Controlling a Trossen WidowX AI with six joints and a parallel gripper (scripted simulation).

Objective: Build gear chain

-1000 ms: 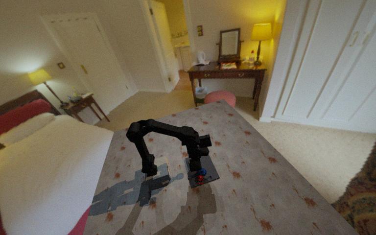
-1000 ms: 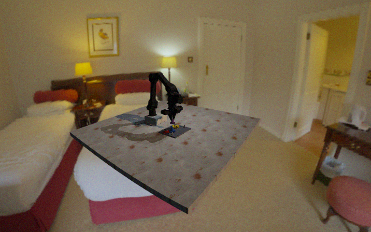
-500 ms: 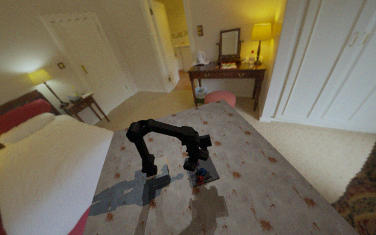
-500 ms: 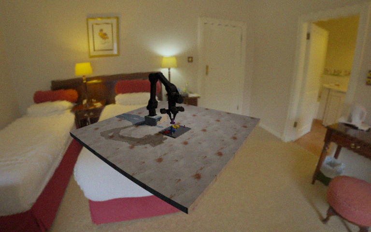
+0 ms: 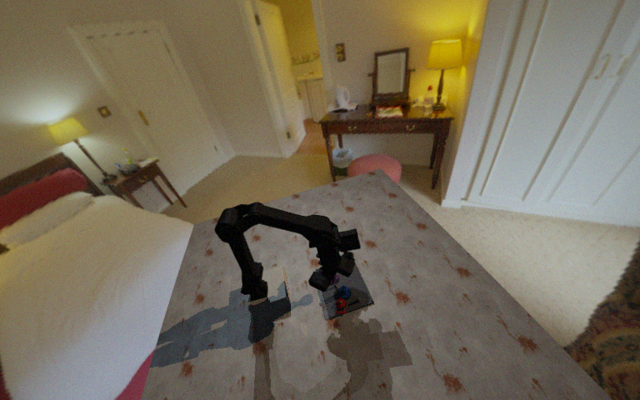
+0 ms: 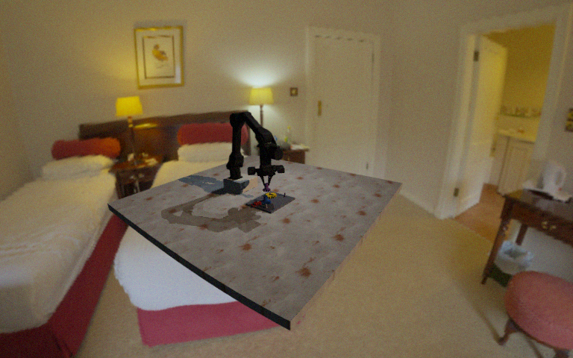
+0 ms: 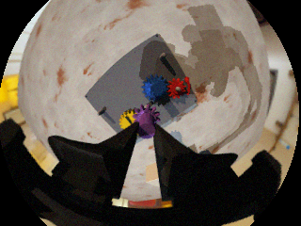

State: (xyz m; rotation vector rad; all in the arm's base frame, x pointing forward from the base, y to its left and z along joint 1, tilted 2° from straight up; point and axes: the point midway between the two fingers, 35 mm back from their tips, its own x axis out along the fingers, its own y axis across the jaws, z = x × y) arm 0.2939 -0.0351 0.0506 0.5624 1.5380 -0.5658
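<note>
Now: the blue gear 6 cm below my gripper tip, 4 cm to the right of it and 3 cm ahead of it. Round my gripper tip: red gear (7 cm to the right, 7 cm below); then purple gear (1 cm below); then yellow gear (7 cm below, 5 cm to the left, 2 cm behind).
</note>
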